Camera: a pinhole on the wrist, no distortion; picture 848 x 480 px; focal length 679.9 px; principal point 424.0 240.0 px. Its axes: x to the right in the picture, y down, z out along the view. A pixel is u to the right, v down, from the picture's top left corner.
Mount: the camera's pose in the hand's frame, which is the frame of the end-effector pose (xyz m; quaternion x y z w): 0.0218 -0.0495 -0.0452 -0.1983 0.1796 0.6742 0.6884
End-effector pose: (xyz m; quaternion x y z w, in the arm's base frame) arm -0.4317 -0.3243 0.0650 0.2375 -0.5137 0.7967 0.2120
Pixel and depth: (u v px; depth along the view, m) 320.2 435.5 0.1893
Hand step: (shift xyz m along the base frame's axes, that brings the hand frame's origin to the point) 0.0366 -0.1323 0.0075
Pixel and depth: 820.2 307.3 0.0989
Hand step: -0.0373 -0.0272 -0.0263
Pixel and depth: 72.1 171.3 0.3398
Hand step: 0.0335 -0.2963 0.1663
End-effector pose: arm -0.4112 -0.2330 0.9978 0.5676 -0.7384 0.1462 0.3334
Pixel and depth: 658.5 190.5 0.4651
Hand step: -0.4016 -0.0966 -0.1133
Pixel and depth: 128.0 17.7 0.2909
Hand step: -0.0945 -0.2445 -0.1307
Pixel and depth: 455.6 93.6 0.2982
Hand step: -0.1855 -0.1454 -0.0791
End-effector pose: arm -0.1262 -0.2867 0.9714 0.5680 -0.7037 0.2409 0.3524
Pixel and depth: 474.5 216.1 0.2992
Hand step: -0.1671 -0.1353 -0.0989
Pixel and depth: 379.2 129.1 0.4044
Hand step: -0.2099 -0.2518 -0.1325
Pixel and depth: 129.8 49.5 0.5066
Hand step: -0.1494 -0.4619 -0.2066
